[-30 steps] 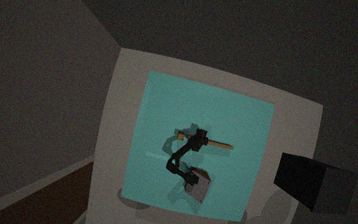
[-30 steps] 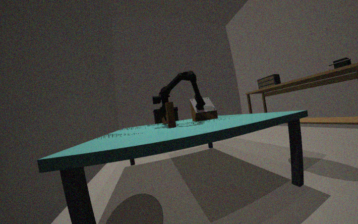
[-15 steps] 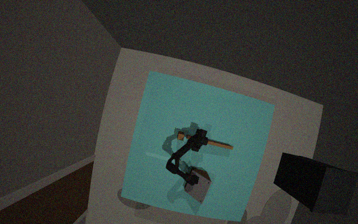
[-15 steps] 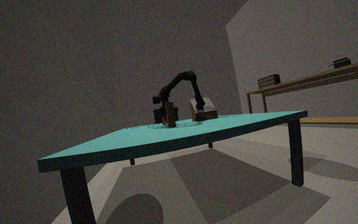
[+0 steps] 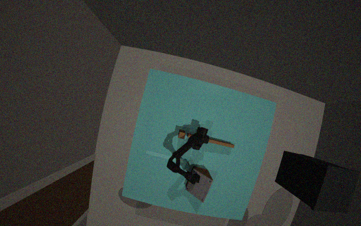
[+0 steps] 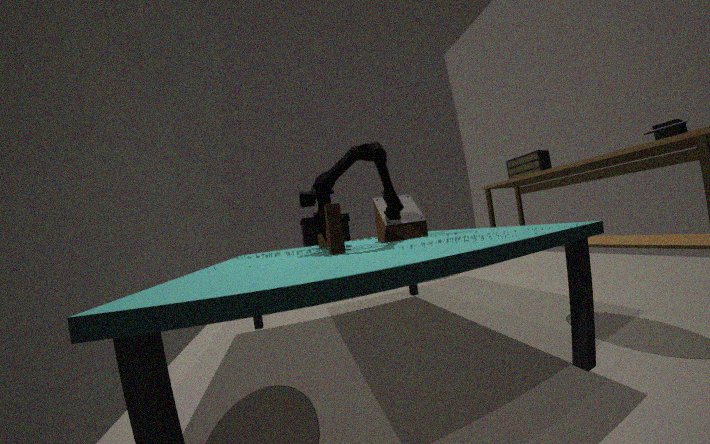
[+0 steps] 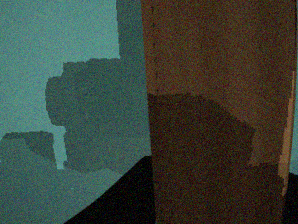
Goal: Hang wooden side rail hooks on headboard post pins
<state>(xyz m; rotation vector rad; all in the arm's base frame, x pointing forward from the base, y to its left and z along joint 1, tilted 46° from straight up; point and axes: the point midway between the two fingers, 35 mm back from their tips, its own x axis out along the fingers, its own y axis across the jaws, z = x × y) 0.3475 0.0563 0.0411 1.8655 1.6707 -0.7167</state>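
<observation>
The headboard post lies 140 mm to the left of my gripper tip and 40 mm above it.
</observation>
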